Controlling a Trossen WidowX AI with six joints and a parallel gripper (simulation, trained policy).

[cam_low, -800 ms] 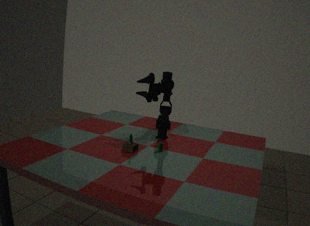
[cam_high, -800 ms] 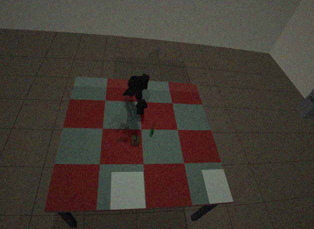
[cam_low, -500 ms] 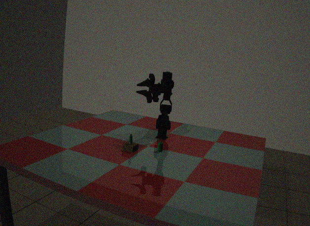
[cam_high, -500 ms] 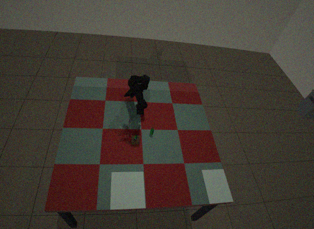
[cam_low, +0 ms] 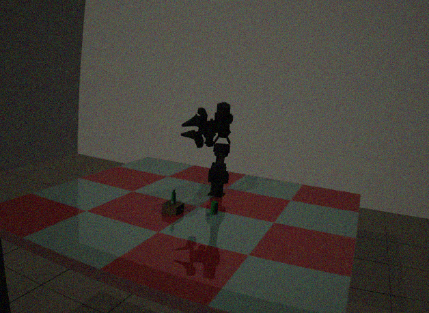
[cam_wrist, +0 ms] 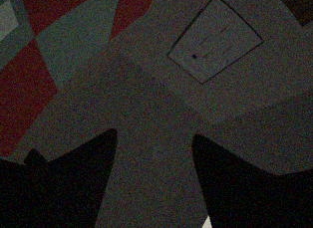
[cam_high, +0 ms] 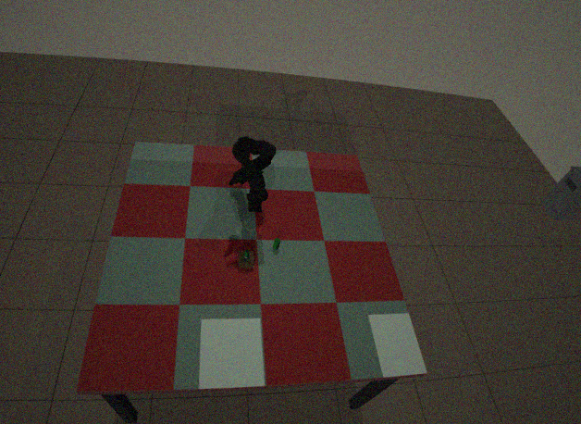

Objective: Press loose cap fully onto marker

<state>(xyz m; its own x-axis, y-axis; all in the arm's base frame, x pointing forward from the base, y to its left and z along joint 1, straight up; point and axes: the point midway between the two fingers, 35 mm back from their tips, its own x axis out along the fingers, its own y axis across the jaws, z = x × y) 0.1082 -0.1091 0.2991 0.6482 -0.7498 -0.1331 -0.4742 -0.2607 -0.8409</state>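
Right now the green cap is 270 mm below my gripper tip, 220 mm to the left of it and 110 mm ahead of it. Also, from my gripper tip: brown holder block 280 mm below, 190 mm ahead, 80 mm to the left; green marker 230 mm below, 190 mm ahead, 80 mm to the left.
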